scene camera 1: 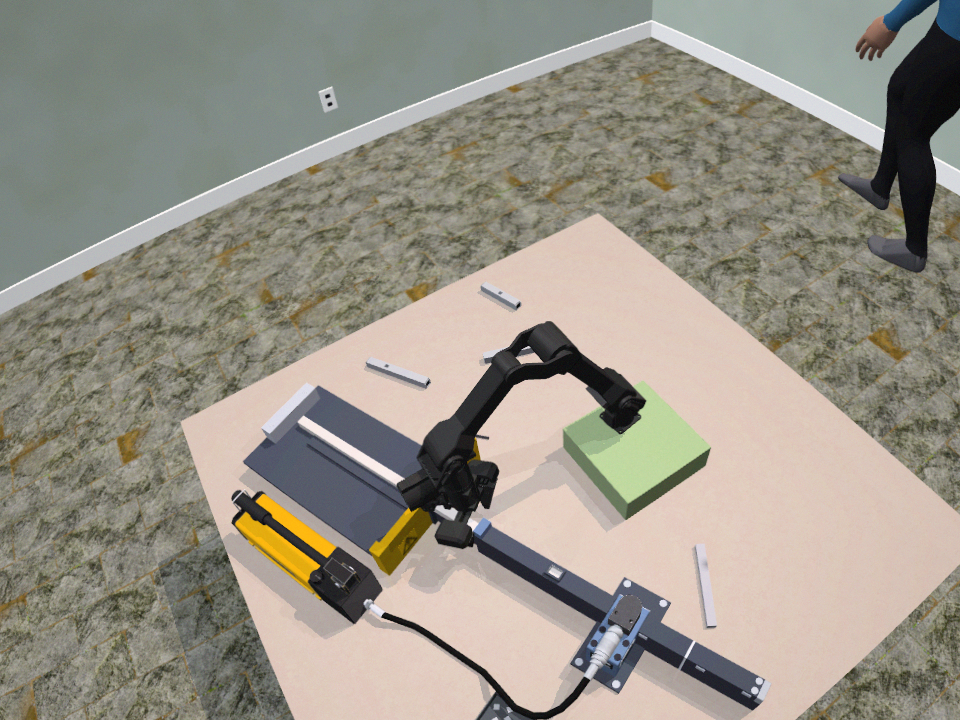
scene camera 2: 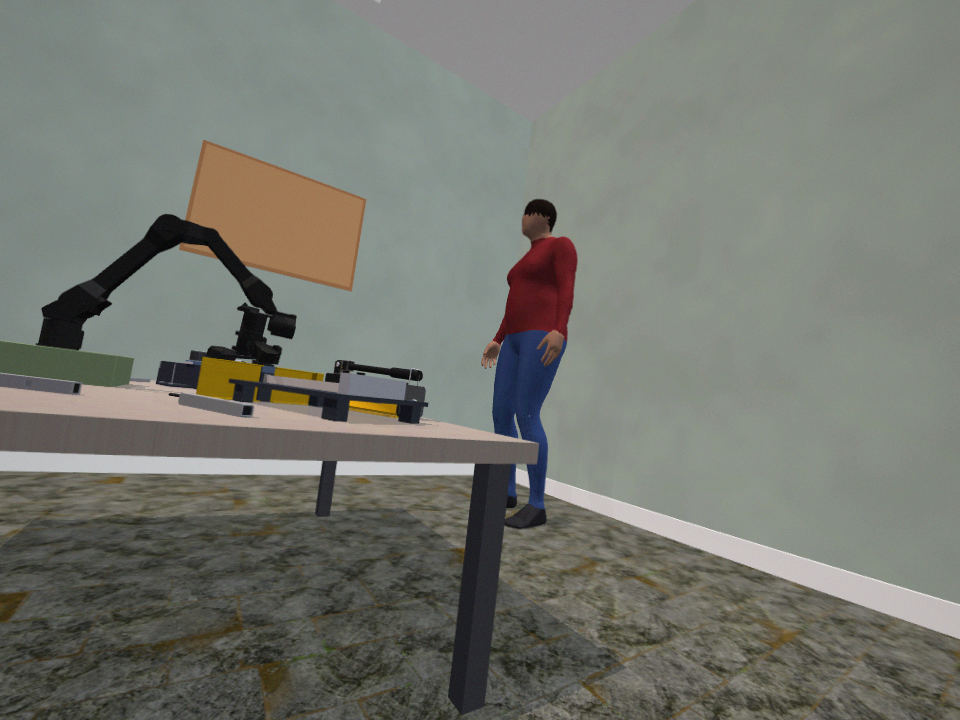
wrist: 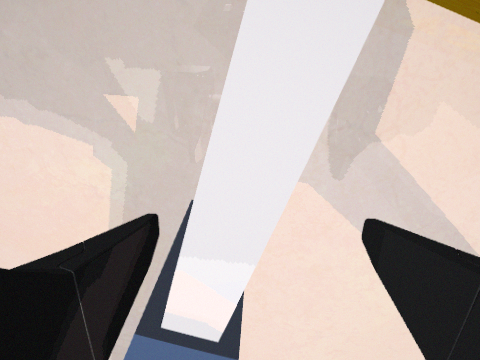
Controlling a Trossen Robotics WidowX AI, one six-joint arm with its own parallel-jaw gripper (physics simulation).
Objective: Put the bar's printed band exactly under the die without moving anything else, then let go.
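Frame: origin at the arm's base, x right, y ahead, z up, level; centimetres.
Seen in the pictures: gripper, fingertip midpoint: (wrist: 261, 226); arm's base, origin of the base link: (scene camera 1: 620, 416) (scene camera 2: 58, 348).
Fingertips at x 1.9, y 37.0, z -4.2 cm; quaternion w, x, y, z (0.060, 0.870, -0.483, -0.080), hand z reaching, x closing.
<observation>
Pixels of each thing's top centre, then the offset from my fingertips to it. "spot": a spot on its surface instead. Level surfaces: height alone.
- dark rail, surface spot: (scene camera 1: 519, 548) spot: dx -10.6, dy -1.9, dz +4.6 cm
- blue block, surface spot: (wrist: 180, 348) (scene camera 1: 478, 528) spot: dx -2.4, dy +1.4, dz +4.6 cm
- blue-plated head, surface spot: (scene camera 1: 626, 612) spot: dx -33.4, dy -6.5, dz +9.0 cm
- dark plate, its level: dz +2.0 cm
- yellow-and-black pump, surface spot: (scene camera 1: 286, 534) spot: dx +17.9, dy +31.2, dz +10.0 cm
- black cable, surface spot: (scene camera 1: 453, 652) spot: dx -16.2, dy +19.0, dz -1.8 cm
The white bar (scene camera 1: 348, 447) (wrist: 270, 150) lies along the dark plate, passes the yellow stand and points into the dark rail (scene camera 1: 519, 548). Its near end shows in the wrist view just before a blue block (scene camera 1: 482, 528) (wrist: 180, 348). No printed band can be made out on the part of the bar in view. My gripper (scene camera 1: 467, 511) (scene camera 2: 244, 356) (wrist: 261, 226) is open and low over the bar, one finger on each side, with nothing held. The blue-plated head (scene camera 1: 626, 612) with a dark round top sits across the rail; the die itself cannot be made out.
The yellow stand (scene camera 1: 400, 541) (scene camera 2: 228, 378) is close to the gripper. The dark plate (scene camera 1: 352, 515) lies behind it, beside a yellow-and-black pump (scene camera 1: 286, 534). A black cable (scene camera 1: 453, 652) runs to the head. The green block (scene camera 1: 659, 457) (scene camera 2: 85, 365) carries the arm. Loose grey bars (scene camera 1: 397, 372) (scene camera 1: 500, 296) (scene camera 1: 704, 585) lie around.
</observation>
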